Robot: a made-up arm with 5 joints.
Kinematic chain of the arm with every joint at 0, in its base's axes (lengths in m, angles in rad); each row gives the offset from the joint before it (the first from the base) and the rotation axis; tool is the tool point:
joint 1: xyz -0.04 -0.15 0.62 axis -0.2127 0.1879 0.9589
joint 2: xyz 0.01 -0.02 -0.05 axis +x
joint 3: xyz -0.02 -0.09 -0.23 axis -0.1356 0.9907 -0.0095
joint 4: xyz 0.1 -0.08 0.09 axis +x
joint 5: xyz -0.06 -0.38 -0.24 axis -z
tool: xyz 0.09 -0.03 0
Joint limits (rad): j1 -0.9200..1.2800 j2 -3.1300..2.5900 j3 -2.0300..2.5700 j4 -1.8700..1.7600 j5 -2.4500..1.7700
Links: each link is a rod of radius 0.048 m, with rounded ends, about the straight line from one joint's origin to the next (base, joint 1, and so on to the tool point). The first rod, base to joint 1, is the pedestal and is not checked.
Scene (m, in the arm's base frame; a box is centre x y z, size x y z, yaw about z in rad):
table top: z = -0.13
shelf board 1: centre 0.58 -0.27 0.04 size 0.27 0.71 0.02 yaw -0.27
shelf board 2: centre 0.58 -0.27 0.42 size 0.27 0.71 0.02 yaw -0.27
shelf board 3: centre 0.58 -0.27 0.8 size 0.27 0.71 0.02 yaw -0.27
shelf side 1: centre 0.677 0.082 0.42 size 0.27 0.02 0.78 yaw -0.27
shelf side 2: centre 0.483 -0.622 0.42 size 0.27 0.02 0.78 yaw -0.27
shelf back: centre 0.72 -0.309 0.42 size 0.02 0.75 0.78 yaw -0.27
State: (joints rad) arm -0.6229 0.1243 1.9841 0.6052 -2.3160
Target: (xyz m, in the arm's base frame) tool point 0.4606 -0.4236 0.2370
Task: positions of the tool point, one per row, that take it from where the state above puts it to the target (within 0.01 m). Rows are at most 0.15 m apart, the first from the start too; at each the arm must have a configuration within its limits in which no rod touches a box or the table.
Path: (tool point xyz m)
1: -0.3188 -0.3828 0.3913
2: -0.2262 -0.4826 0.4009
3: -0.1050 -0.5414 0.3998
4: 0.0248 -0.5524 0.3837
5: 0.1415 -0.5185 0.3503
6: 0.2262 -0.4513 0.3001
7: 0.2668 -0.3700 0.2370
8: 0.3198 -0.3826 0.2144
9: 0.3723 -0.3952 0.2076
10: 0.4207 -0.4087 0.2160
11: 0.4606 -0.4236 0.2370

